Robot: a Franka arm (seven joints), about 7 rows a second.
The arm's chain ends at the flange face. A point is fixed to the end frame.
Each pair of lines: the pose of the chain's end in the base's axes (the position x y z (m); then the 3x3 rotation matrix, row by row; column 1 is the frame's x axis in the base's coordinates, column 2 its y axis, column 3 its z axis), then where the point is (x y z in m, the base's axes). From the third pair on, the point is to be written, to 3 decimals.
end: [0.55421 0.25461 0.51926], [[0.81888 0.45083 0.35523], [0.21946 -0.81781 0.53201], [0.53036 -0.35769 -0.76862]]
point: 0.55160 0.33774 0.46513
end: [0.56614 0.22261 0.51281], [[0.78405 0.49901 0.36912], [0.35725 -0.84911 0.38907], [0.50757 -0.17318 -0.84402]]
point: 0.56275 0.29343 0.44338
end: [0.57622 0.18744 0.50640], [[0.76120 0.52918 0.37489], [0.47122 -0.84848 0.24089], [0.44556 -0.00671 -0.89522]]
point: 0.572 0.244 0.425
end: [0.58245 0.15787 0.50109], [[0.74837 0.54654 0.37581], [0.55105 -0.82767 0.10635], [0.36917 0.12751 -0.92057]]
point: 0.578 0.201 0.412
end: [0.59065 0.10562 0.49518], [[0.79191 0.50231 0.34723], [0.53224 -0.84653 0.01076], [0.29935 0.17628 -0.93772]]
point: 0.585 0.142 0.403
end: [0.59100 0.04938 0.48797], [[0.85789 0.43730 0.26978], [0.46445 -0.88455 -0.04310], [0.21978 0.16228 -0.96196]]
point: 0.581 0.084 0.395
